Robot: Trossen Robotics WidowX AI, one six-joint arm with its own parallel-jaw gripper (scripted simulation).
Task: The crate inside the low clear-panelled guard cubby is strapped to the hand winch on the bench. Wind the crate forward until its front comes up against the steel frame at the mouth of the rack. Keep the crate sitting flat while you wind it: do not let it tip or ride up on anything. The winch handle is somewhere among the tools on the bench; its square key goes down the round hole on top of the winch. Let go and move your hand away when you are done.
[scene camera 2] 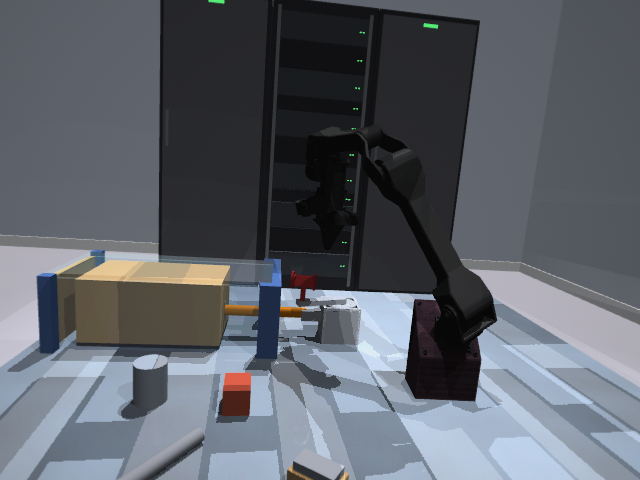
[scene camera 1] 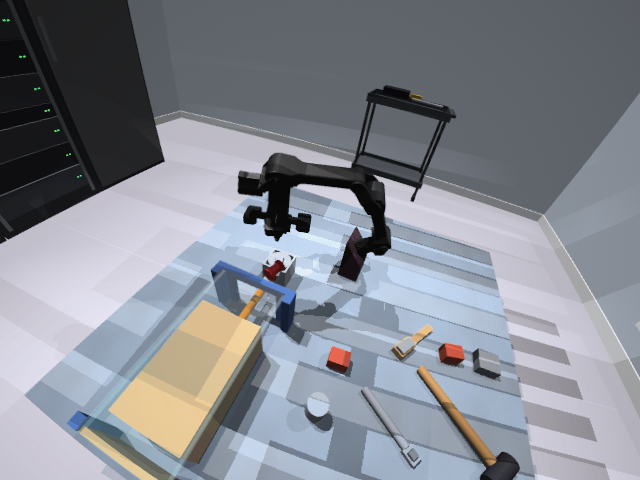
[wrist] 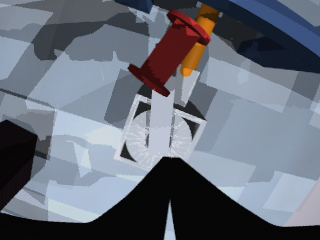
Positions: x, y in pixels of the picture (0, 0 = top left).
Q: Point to a clear-panelled cubby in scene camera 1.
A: At 171, 408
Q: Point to a frame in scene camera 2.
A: At 276, 278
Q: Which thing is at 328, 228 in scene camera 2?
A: My gripper.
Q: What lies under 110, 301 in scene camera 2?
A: A clear-panelled cubby.
